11 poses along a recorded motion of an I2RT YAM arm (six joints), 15 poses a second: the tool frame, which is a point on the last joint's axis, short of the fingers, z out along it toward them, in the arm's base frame.
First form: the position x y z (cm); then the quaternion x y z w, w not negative.
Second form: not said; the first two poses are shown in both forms.
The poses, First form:
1: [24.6 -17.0 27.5 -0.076 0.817 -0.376 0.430]
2: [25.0 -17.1 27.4 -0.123 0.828 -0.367 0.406]
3: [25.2 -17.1 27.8 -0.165 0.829 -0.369 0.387]
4: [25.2 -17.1 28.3 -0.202 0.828 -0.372 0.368]
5: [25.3 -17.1 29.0 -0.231 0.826 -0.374 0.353]
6: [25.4 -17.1 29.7 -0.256 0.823 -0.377 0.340]
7: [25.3 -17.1 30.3 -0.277 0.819 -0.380 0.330]
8: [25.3 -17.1 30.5 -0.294 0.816 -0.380 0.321]
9: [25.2 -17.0 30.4 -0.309 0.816 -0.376 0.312]
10: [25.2 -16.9 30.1 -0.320 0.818 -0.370 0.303]
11: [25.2 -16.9 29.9 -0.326 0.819 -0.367 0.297]
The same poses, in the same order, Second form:
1: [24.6 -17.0 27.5 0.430 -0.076 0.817 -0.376]
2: [25.0 -17.1 27.4 0.406 -0.123 0.828 -0.367]
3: [25.2 -17.1 27.8 0.387 -0.165 0.829 -0.369]
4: [25.2 -17.1 28.3 0.368 -0.202 0.828 -0.372]
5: [25.3 -17.1 29.0 0.353 -0.231 0.826 -0.374]
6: [25.4 -17.1 29.7 0.340 -0.256 0.823 -0.377]
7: [25.3 -17.1 30.3 0.330 -0.277 0.819 -0.380]
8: [25.3 -17.1 30.5 0.321 -0.294 0.816 -0.380]
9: [25.2 -17.0 30.4 0.312 -0.309 0.816 -0.376]
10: [25.2 -16.9 30.1 0.303 -0.320 0.818 -0.370]
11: [25.2 -16.9 29.9 0.297 -0.326 0.819 -0.367]
